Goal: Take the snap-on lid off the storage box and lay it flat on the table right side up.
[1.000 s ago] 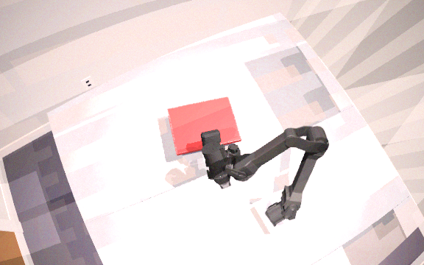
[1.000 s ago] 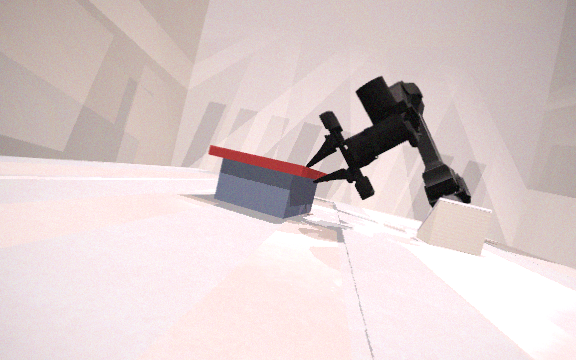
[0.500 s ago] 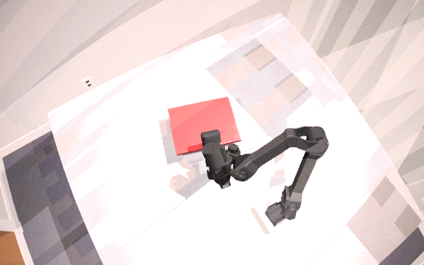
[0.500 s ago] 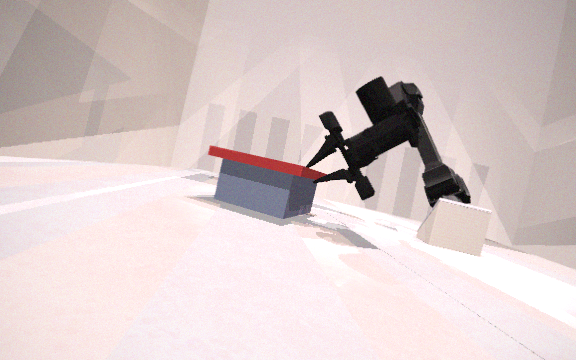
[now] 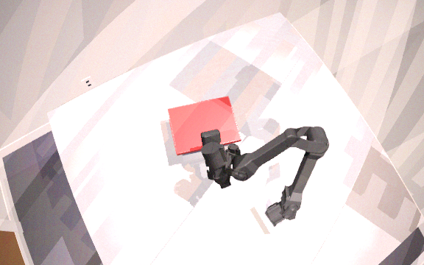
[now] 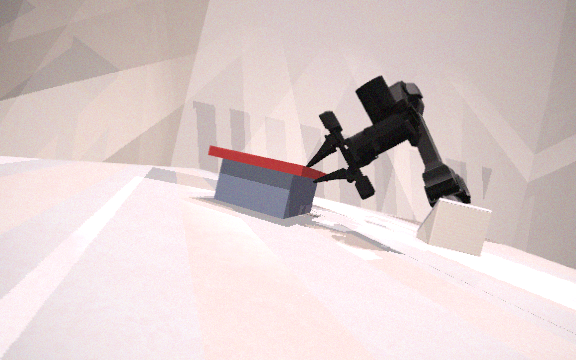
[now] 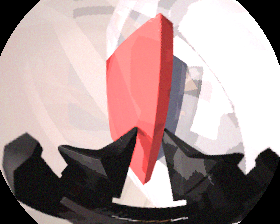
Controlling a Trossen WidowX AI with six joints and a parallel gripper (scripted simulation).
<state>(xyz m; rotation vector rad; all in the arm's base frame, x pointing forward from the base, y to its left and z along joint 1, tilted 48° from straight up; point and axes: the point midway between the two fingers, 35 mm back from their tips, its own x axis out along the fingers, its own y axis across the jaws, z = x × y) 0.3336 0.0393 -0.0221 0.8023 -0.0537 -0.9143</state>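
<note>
Right now my gripper tip is 7 cm short of the red lid, 3 cm to the left of it and 1 cm below it. Also, from my gripper tip: blue-grey storage box (7 cm ahead, 4 cm below, 3 cm to the right).
</note>
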